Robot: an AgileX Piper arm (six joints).
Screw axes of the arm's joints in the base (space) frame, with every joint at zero. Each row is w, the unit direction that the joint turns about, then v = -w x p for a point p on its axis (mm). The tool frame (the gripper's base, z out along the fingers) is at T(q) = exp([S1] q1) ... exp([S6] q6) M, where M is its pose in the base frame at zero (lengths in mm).
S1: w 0 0 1 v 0 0 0
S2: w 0 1 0 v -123 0 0
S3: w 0 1 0 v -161.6 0 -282.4
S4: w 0.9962 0 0.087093 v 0 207.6 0
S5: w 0 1 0 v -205.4 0 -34.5
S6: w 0.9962 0 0.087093 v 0 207.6 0
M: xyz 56.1 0 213.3 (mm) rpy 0 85.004 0 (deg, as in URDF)
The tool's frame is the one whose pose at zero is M.
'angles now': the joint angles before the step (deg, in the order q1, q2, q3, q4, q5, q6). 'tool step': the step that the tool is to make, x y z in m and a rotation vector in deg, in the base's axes. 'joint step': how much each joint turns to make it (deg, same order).
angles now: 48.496 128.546 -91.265 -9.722 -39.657 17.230
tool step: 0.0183 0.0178 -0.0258 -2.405 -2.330 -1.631
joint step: 0.005 7.370 -8.184 1.687 1.546 -4.699
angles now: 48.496 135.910 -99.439 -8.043 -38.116 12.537
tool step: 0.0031 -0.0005 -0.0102 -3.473 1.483 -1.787
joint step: 0.002 0.656 -0.206 2.308 3.370 -2.958
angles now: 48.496 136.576 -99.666 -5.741 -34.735 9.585
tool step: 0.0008 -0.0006 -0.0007 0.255 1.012 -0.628
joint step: 0.008 0.001 0.002 1.132 0.479 -0.011
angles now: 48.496 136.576 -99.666 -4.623 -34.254 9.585
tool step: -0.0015 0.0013 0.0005 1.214 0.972 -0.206
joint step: 0.303 0.000 0.005 1.048 -0.301 0.632
